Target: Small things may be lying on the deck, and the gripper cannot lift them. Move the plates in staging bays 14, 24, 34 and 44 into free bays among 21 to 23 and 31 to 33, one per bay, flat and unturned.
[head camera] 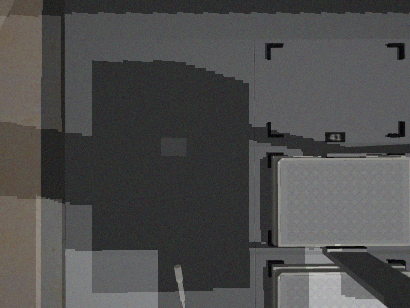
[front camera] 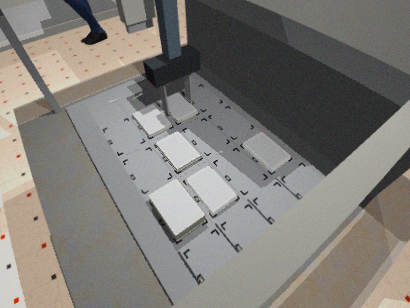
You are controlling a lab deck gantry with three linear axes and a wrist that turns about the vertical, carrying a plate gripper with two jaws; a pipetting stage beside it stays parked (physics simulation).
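Places are measured from the robot's base along level axes (x ahead, y left, z up), in metres.
Pixels of known places: gripper, fingertip midpoint: [head camera: 340,200] [front camera: 178,107]; robot's base, origin of the base link: [front camera: 103,130].
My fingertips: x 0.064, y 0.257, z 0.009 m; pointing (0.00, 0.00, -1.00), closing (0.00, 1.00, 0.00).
Observation:
For each thing: its top centre in the pictures, then the offset to it from my fingertips. "spot": a spot on its surface instead.
- pale plate, middle of its top: [head camera: 344,202] [front camera: 177,105] 0.000 m ahead, 0.000 m left, 0.007 m up
- bay 21, surface spot: [head camera: 292,292] spot: 0.048 m back, 0.084 m right, 0.005 m up
- bay 22, surface spot: [front camera: 177,149] spot: 0.166 m ahead, 0.108 m right, 0.005 m up
- bay 23, surface spot: [front camera: 212,189] spot: 0.336 m ahead, 0.108 m right, 0.005 m up
- taller plate, middle of its top: [front camera: 175,204] 0.328 m ahead, 0.214 m right, 0.033 m up
- thin pale stick, middle of its top: [head camera: 181,294] 0.153 m back, 0.089 m right, 0.001 m down
- small flat square, surface spot: [head camera: 173,146] spot: 0.160 m back, 0.053 m left, 0.008 m down
My gripper [front camera: 178,108] [head camera: 346,201] is shut on a pale plate [front camera: 183,104] [head camera: 305,215] in bay 31, with one jaw at each long side. That plate lies flat and unturned and looks seated low in the bay. Three more plates lie flat: one in bay 21 [front camera: 148,119] [head camera: 292,292], one in bay 22 [front camera: 177,149] and one in bay 23 [front camera: 212,189]. In the front view, staging bays 14, 24, 34 and 44 at the near side hold no plate. The far jaw is partly hidden behind the plate in the front view.
A taller plate [front camera: 176,206] stands in bay 13, beside the bay 23 plate. Another plate [front camera: 267,149] lies in bay 43 by the dark wall [front camera: 280,90]. Bay 41 holds no plate. A thin pale stick [head camera: 179,282] and a small flat square [head camera: 173,146] lie left of the bays.

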